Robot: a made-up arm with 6 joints.
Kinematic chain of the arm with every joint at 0, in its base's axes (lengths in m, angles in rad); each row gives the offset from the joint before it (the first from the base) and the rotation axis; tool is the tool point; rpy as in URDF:
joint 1: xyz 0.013 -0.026 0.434 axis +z
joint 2: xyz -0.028 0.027 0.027 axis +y
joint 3: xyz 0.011 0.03 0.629 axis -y
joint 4: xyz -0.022 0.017 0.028 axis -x
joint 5: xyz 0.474 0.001 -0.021 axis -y
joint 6: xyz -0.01 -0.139 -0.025 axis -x
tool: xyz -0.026 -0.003 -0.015 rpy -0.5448 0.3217 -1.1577
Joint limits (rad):
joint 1: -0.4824..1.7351
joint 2: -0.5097..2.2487
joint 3: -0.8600..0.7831
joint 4: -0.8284..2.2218
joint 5: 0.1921..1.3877
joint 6: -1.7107..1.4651
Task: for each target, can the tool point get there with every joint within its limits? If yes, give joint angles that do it. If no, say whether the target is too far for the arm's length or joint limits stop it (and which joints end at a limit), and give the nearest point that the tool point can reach.
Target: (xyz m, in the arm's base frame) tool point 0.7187 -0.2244 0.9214
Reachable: yes | joints -0.2471 0.5219 0.5365 -0.3812 0.4603 -0.7995
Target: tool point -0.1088 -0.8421 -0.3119
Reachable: no: joint limits stop it (at a limit: joint 1) | nearest point 0.2097 -0.2339 -0.3119 | short by 0.687 m
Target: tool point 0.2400 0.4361 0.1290
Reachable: yes | joints 1.1175 1.3362 -0.7156 1.5390 0.6988 -0.9733
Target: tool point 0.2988 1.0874 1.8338
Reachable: no: too far | nearest point 0.1886 0.6579 1.3170 | short by 0.681 m
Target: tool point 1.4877 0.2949 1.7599
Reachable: no: too far | nearest point 0.8272 0.1512 1.1888 | short by 0.885 m
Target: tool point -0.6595 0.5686 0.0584
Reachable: no: joint limits stop it (at a limit: joint 1, joint 4, joint 5, joint 6) | nearest point -0.2255 0.6406 0.0584 | short by 0.440 m
